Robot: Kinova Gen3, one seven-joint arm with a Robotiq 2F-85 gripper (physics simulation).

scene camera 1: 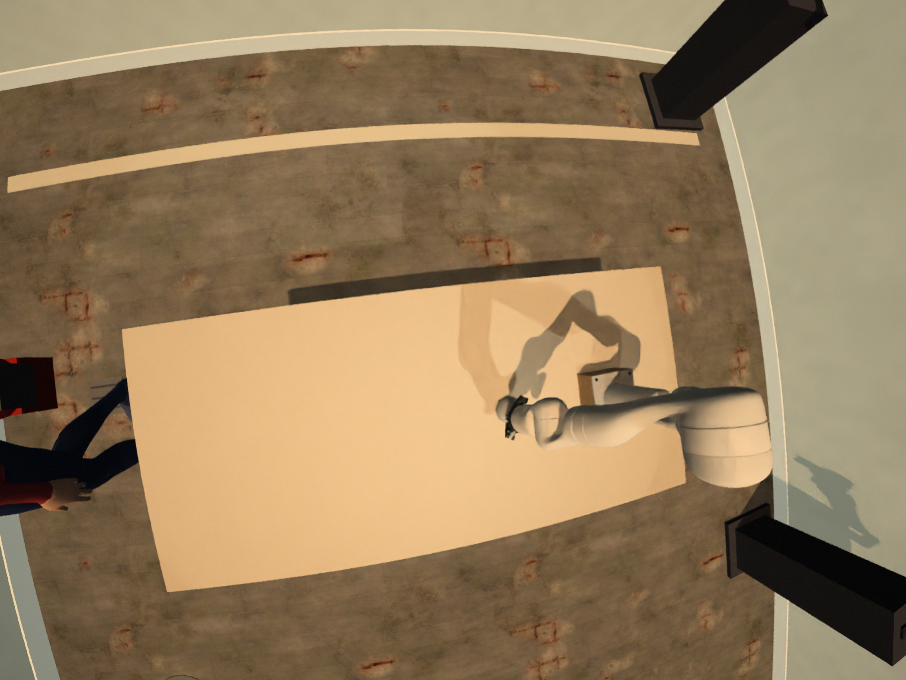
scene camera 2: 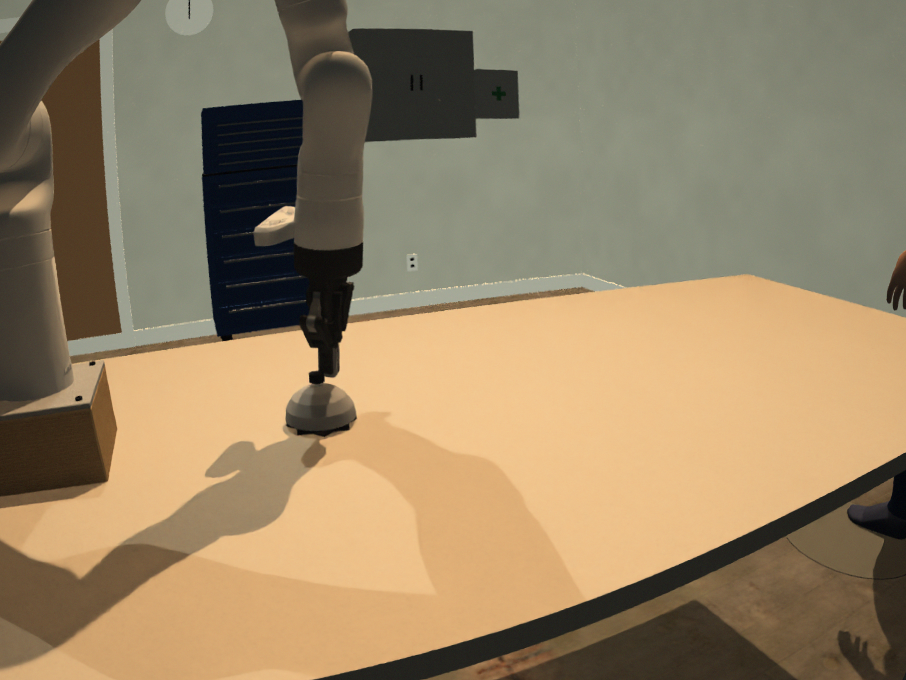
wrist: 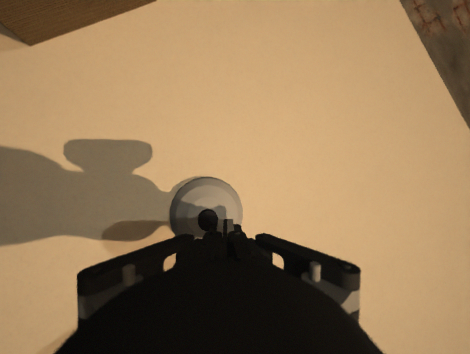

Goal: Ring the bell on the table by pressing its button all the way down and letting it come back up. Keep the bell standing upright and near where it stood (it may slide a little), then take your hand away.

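Frame: origin at the arm's base, x back, y up, z left, level; millimetres.
Seen in the pictures: gripper, fingertip midpoint: (scene camera 2: 329, 374) (wrist: 225, 229); arm's base, link origin: (scene camera 1: 615, 397) (scene camera 2: 37, 386).
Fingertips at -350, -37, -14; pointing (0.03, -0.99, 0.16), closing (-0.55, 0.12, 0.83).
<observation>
Offsets run from my fingertips to a thing's top centre, as dx, dy, dz. Level surfaces: height alone.
The grey domed bell @(+17, +8, -8) (scene camera 1: 504, 408) (scene camera 2: 320, 408) (wrist: 204, 192) stands upright on the table @(dy -54) (scene camera 1: 314, 439) (scene camera 2: 585, 380) (wrist: 325, 125). Its black button @(+17, +8, -8) (scene camera 2: 316, 377) (wrist: 207, 220) sits low, close against the top of the dome. My gripper (scene camera 2: 329, 368) (wrist: 225, 229) is shut and empty, pointing down over the bell. In scene camera 2 its fingertips overlap the right edge of the button at about button height and seem to touch it; exact contact is hard to tell. In the wrist view the button shows left of the fingertips, off-centre from them.
The arm's wooden base block (scene camera 1: 587, 389) (scene camera 2: 102, 439) (wrist: 60, 20) stands on the table near the bell. A person (scene camera 1: 65, 453) is at the table's far end. Dark posts (scene camera 1: 731, 58) (scene camera 1: 819, 578) stand beyond the table. A blue cabinet (scene camera 2: 252, 219) stands by the wall.
</observation>
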